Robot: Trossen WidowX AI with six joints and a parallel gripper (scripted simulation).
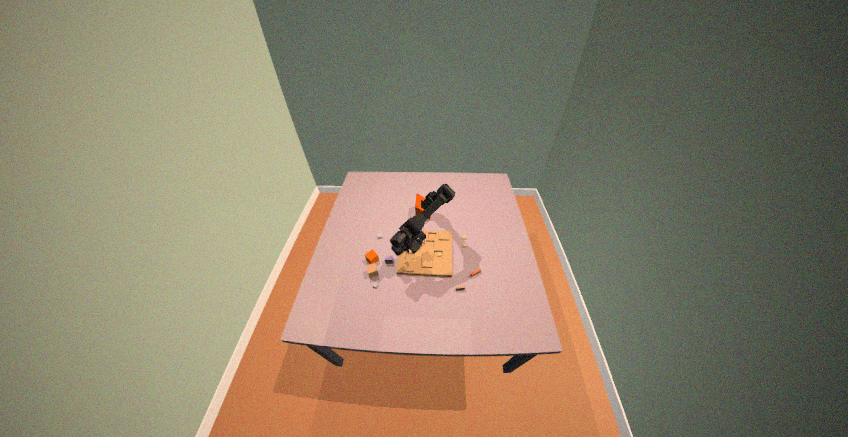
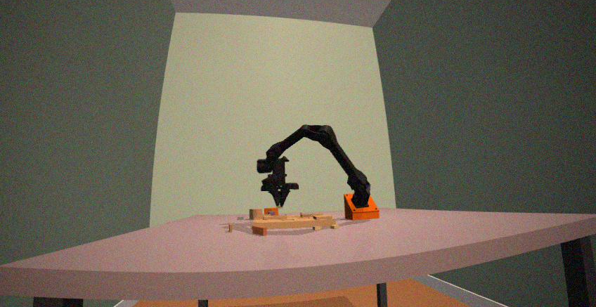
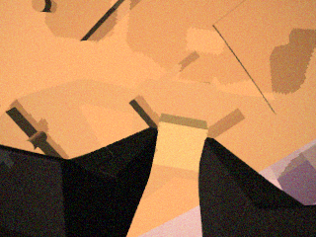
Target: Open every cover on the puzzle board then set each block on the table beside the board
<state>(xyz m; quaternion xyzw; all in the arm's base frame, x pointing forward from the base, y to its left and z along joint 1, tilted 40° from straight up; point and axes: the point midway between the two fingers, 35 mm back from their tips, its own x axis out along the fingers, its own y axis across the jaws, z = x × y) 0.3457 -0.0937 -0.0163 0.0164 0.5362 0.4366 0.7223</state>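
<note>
My gripper tip is 19 cm to the left of the grey block, 15 cm past it and 6 cm above it. From my gripper tip the other things lie so: tan cube: 20 cm to the right, 10 cm ahead, 4 cm below; then purple piece: 12 cm to the right, 5 cm below, 2 cm ahead; then orange block: 21 cm to the right, 4 cm below, 1 cm ahead.
</note>
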